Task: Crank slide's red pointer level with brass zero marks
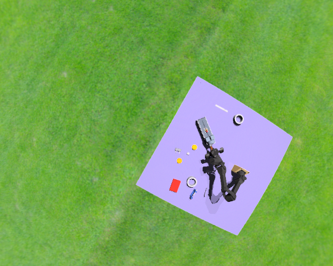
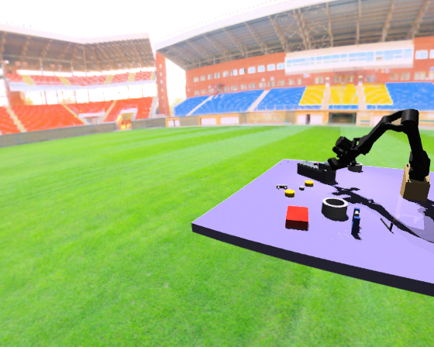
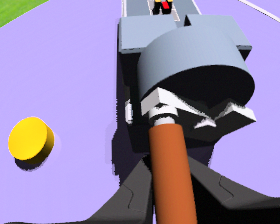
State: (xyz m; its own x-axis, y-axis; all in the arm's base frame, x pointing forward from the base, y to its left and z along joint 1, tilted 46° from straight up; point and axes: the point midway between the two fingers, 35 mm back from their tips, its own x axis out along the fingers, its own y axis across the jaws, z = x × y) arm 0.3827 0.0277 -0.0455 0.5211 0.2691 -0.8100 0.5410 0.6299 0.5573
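The red pointer is 12 cm ahead of my gripper tip and 10 cm to the right of it. Also, from my gripper tip: brown crank handle 2 cm above, 1 cm to the left, 1 cm behind; then white bar 40 cm to the right, 11 cm ahead, 8 cm below; then small grey bracket 23 cm ahead, 21 cm to the left, 7 cm below.
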